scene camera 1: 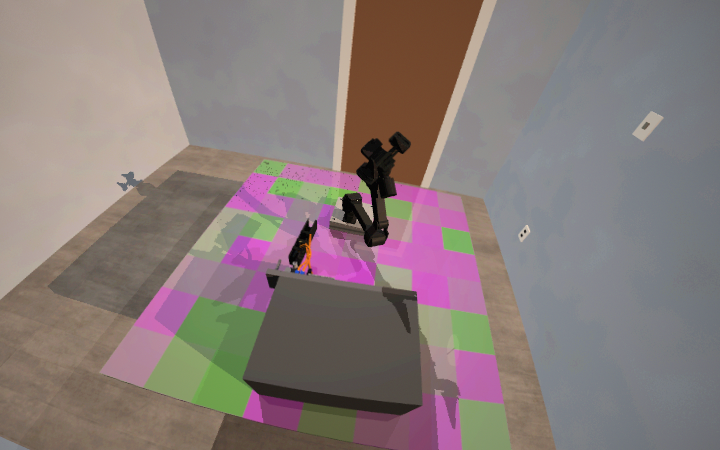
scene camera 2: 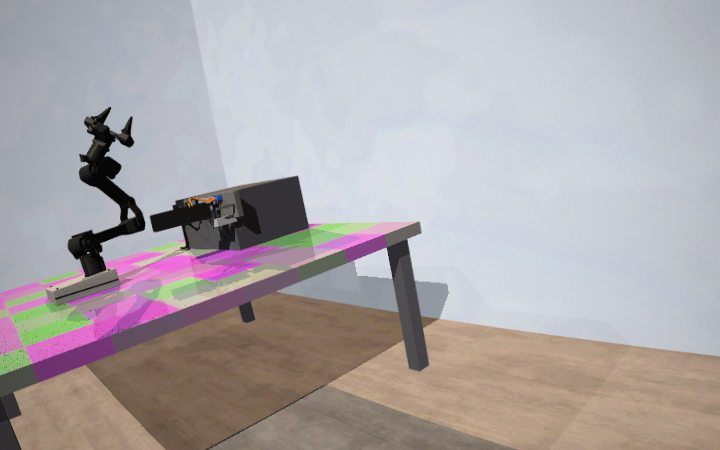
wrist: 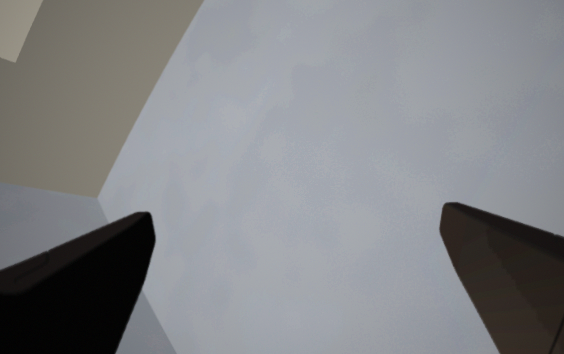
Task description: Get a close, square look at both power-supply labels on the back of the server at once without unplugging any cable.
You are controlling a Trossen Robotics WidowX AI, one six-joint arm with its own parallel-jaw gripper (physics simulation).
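Places are measured from the arm's base along level axes (x back, y right, z up), in metres.
Pixels of known places: gripper, fingertip midpoint: [scene camera 1: 384, 148] [scene camera 2: 121, 112] [wrist: 298, 222]; arm's base, origin of the base link: [scene camera 1: 349, 218] [scene camera 2: 95, 273].
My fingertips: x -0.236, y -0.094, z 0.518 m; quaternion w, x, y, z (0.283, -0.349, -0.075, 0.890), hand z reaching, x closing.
Ahead of a thing's pixels: the offset from my fingertips to its top centre. "spot": to the spot under its first point. Level surfaces: height alone.
The server [scene camera 1: 339, 339] [scene camera 2: 273, 212] is a dark grey box on the table, its back facing the arm's base. Orange cables {spot: dy +0.195, dx -0.095, dz -0.396 m} [scene camera 1: 308, 249] [scene camera 2: 201, 200] run at its back beside a long black part {spot: dy +0.217, dx -0.114, dz -0.375 m} [scene camera 1: 300, 248] [scene camera 2: 177, 217] that sticks out toward the arm. The power-supply labels cannot be made out in either scene view and do not show in the wrist view. My gripper [scene camera 2: 120, 113] [wrist: 298, 222] is open and empty, raised high above the arm's base, well away from the server and higher than it. Its fingers point upward, and the wrist view faces wall and ceiling.
The checkered magenta and green table {dz -0.566 m} [scene camera 1: 223, 329] [scene camera 2: 329, 233] carries the server and the arm's pale base [scene camera 2: 84, 286]. The arm's elbow [scene camera 1: 375, 236] [scene camera 2: 132, 217] bends out between base and server. A brown door [scene camera 1: 408, 79] stands behind the arm; walls surround the table.
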